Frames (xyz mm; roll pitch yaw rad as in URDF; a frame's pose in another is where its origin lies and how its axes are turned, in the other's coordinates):
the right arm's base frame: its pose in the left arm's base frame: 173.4 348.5 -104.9 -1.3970 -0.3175 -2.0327
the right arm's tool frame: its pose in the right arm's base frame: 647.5 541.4 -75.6 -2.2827 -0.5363 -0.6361
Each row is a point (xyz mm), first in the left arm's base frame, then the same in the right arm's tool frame.
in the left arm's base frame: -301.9 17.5 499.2
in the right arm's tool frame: 461.8 834.6 -322.0
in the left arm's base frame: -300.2 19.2 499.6
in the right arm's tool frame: 461.3 834.9 -324.4
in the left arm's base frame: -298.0 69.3 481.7
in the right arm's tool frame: 417.3 852.6 -348.5
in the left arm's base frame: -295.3 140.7 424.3
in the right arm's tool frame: 329.7 859.9 -374.5
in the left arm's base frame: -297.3 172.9 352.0
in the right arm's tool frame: 253.6 838.2 -371.9
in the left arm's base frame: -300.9 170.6 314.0
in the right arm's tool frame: 224.9 817.1 -358.2
